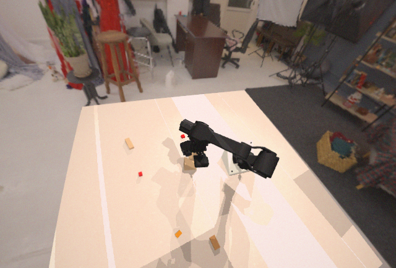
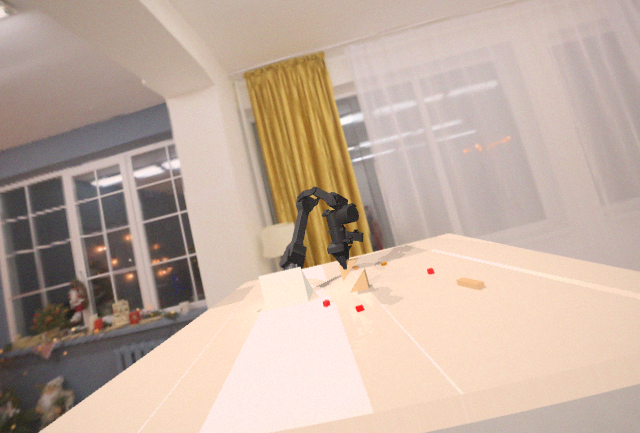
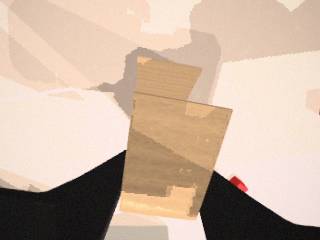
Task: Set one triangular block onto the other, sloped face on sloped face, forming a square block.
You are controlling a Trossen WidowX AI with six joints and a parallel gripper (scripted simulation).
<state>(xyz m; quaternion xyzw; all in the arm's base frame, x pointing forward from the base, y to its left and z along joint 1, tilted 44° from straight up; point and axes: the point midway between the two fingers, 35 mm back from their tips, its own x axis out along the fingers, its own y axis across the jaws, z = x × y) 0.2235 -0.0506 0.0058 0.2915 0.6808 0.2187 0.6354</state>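
The tan triangular block is 70 mm below my gripper tip and 50 mm ahead of it. From my gripper tip the other things lie so: tan bar: 340 mm ahead, 190 mm to the right, 80 mm below; then orange-brown bar: 360 mm to the left, 80 mm below, 10 mm ahead; then orange block: 290 mm to the left, 140 mm ahead, 80 mm below.
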